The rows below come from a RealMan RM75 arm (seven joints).
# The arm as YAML. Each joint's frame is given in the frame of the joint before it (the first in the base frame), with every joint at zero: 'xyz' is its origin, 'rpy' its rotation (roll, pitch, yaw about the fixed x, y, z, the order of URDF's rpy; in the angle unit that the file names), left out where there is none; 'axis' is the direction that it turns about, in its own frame. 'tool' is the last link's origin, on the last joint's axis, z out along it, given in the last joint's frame.
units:
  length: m
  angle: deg
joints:
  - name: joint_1
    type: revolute
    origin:
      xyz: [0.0, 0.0, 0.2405]
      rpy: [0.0, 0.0, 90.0]
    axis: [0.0, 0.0, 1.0]
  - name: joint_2
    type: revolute
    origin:
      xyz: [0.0, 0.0, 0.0]
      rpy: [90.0, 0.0, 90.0]
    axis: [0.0, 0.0, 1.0]
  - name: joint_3
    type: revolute
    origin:
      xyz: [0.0, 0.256, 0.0]
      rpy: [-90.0, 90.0, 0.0]
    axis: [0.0, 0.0, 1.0]
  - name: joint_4
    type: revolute
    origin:
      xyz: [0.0, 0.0, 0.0]
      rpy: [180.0, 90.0, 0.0]
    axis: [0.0, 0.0, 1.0]
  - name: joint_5
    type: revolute
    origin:
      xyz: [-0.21, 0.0, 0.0]
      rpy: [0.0, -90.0, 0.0]
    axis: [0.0, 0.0, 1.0]
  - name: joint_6
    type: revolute
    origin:
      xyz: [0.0, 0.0, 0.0]
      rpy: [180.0, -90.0, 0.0]
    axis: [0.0, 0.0, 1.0]
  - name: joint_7
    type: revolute
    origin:
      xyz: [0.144, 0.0, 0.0]
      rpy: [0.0, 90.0, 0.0]
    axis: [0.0, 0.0, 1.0]
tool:
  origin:
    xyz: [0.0, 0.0, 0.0]
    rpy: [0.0, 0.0, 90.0]
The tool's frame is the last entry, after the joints.
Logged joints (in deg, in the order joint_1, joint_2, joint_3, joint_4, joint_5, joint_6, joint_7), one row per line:
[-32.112 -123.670 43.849 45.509 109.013 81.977 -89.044]
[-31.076 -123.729 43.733 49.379 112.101 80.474 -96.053]
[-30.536 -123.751 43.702 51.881 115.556 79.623 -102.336]
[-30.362 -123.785 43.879 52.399 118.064 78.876 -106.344]
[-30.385 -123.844 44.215 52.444 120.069 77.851 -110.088]
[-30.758 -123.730 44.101 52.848 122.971 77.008 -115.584]
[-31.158 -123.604 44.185 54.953 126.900 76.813 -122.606]
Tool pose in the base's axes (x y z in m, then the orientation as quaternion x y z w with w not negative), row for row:
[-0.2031 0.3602 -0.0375 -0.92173 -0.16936 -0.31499 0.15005]
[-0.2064 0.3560 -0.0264 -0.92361 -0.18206 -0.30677 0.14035]
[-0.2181 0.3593 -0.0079 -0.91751 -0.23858 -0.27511 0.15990]
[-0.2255 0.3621 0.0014 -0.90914 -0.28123 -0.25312 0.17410]
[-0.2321 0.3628 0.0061 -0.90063 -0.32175 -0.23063 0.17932]
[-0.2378 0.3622 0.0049 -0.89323 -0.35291 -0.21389 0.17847]
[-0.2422 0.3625 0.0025 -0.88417 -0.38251 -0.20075 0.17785]
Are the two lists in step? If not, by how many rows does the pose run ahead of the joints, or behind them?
The pose runs 2 rows behind the joints: the pose in row i belongs to the joints in row i - 2.
